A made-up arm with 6 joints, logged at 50 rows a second.
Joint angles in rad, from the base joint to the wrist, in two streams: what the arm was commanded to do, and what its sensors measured. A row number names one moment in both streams.
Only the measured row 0 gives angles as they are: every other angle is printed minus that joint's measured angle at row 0.
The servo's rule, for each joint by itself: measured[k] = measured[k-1] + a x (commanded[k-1-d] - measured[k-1]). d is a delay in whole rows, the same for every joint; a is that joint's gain. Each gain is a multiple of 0.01, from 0.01 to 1. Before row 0 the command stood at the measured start. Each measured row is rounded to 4 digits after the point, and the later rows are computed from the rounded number. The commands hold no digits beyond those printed.
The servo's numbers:
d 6
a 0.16 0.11 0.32 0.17 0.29 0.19
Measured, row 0:
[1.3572 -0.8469 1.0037 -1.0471 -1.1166 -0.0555]
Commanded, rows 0 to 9:
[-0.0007 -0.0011 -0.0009 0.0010 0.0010 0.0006]
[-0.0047 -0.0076 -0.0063 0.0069 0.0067 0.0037]
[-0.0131 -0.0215 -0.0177 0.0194 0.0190 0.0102]
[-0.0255 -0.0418 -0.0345 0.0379 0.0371 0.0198]
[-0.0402 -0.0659 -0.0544 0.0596 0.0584 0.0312]
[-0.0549 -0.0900 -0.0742 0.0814 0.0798 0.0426]
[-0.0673 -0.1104 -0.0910 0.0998 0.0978 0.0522]
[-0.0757 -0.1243 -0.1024 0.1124 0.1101 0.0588]
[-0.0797 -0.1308 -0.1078 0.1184 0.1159 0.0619]
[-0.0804 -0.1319 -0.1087 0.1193 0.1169 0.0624]
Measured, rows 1 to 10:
[0.0000 0.0000 0.0000 0.0000 0.0000 0.0000]
[0.0000 0.0000 0.0000 0.0000 0.0000 0.0000]
[0.0000 0.0000 0.0000 0.0000 0.0000 0.0000]
[0.0000 0.0000 0.0000 0.0000 0.0000 0.0000]
[0.0000 0.0000 0.0000 0.0000 0.0000 0.0000]
[0.0000 0.0000 0.0000 0.0000 0.0000 0.0000]
[-0.0001 -0.0001 -0.0003 0.0002 0.0003 0.0001]
[-0.0008 -0.0009 -0.0022 0.0013 0.0022 0.0008]
[-0.0028 -0.0032 -0.0072 0.0044 0.0071 0.0026]
[-0.0064 -0.0074 -0.0159 0.0101 0.0158 0.0059]

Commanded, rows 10 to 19:
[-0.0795 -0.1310 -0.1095 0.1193 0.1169 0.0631]
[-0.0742 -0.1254 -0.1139 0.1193 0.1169 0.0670]
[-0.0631 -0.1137 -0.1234 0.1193 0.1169 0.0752]
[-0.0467 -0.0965 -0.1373 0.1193 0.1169 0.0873]
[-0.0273 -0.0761 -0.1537 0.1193 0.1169 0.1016]
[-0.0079 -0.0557 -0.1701 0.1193 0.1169 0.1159]
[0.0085 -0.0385 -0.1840 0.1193 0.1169 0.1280]
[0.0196 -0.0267 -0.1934 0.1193 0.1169 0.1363]
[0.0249 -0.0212 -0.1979 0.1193 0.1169 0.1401]
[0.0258 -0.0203 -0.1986 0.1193 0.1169 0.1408]
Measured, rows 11 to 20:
[-0.0118 -0.0138 -0.0282 0.0185 0.0282 0.0107]
[-0.0187 -0.0222 -0.0429 0.0292 0.0432 0.0168]
[-0.0265 -0.0319 -0.0583 0.0412 0.0590 0.0235]
[-0.0344 -0.0421 -0.0724 0.0533 0.0738 0.0302]
[-0.0416 -0.0519 -0.0837 0.0644 0.0860 0.0362]
[-0.0478 -0.0607 -0.0917 0.0737 0.0950 0.0412]
[-0.0529 -0.0684 -0.0974 0.0815 0.1014 0.0454]
[-0.0563 -0.0747 -0.1027 0.0879 0.1059 0.0495]
[-0.0574 -0.0790 -0.1093 0.0932 0.1091 0.0544]
[-0.0557 -0.0809 -0.1183 0.0976 0.1114 0.0607]

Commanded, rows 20 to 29:
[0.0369 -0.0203 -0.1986 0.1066 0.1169 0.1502]
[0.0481 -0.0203 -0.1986 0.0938 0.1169 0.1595]
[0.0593 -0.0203 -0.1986 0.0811 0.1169 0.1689]
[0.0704 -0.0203 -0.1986 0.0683 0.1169 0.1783]
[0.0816 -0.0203 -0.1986 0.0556 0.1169 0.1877]
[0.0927 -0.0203 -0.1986 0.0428 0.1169 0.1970]
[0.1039 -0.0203 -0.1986 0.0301 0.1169 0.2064]
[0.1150 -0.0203 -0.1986 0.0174 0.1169 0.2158]
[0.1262 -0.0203 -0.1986 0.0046 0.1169 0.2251]
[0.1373 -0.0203 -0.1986 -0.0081 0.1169 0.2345]
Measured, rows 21 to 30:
[-0.0512 -0.0804 -0.1296 0.1013 0.1130 0.0685]
[-0.0443 -0.0777 -0.1426 0.1044 0.1141 0.0775]
[-0.0359 -0.0734 -0.1558 0.1069 0.1149 0.0871]
[-0.0270 -0.0683 -0.1678 0.1090 0.1155 0.0964]
[-0.0187 -0.0631 -0.1774 0.1108 0.1159 0.1047]
[-0.0116 -0.0584 -0.1842 0.1122 0.1162 0.1116]
[-0.0038 -0.0542 -0.1888 0.1112 0.1164 0.1189]
[0.0045 -0.0505 -0.1919 0.1082 0.1165 0.1266]
[0.0133 -0.0472 -0.1940 0.1036 0.1166 0.1346]
[0.0224 -0.0442 -0.1955 0.0976 0.1167 0.1429]

